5 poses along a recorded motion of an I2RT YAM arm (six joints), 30 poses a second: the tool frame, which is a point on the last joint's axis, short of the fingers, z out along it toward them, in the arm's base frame.
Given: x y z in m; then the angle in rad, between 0 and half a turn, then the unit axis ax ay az.
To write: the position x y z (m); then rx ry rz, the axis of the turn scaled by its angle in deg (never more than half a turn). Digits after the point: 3 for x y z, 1 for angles.
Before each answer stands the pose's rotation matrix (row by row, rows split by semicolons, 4 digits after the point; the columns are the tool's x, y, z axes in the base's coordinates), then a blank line. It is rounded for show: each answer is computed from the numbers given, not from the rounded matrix.
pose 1, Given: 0.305 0.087 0.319 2.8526 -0.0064 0.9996 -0.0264
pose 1, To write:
-0.9585 -0.0050 0.2852; -0.0201 0.9986 -0.0499; -0.2846 -0.0535 -0.9572

0.305 0.087 0.319 -1.0 163.4 -4.3
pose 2, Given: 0.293 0.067 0.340 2.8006 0.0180 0.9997 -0.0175
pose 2, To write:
-0.9418 0.0408 0.3337; 0.0291 0.9988 -0.0400; -0.3349 -0.0280 -0.9418

0.293 0.067 0.340 2.9 160.4 -2.8
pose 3, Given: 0.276 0.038 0.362 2.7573 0.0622 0.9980 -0.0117
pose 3, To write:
-0.9196 0.1240 0.3727; 0.1152 0.9923 -0.0458; -0.3756 0.0008 -0.9268

0.276 0.038 0.362 9.8 157.7 -1.8
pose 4, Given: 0.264 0.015 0.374 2.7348 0.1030 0.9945 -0.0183
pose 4, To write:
-0.8980 0.2038 0.3899; 0.1893 0.9790 -0.0757; -0.3971 0.0058 -0.9178

0.264 0.015 0.374 16.1 155.8 -2.9
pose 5, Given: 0.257 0.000 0.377 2.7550 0.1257 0.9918 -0.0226
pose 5, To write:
-0.8958 0.2487 0.3685; 0.2316 0.9686 -0.0906; -0.3794 0.0042 -0.9252

0.257 0.000 0.377 19.8 156.6 -3.6
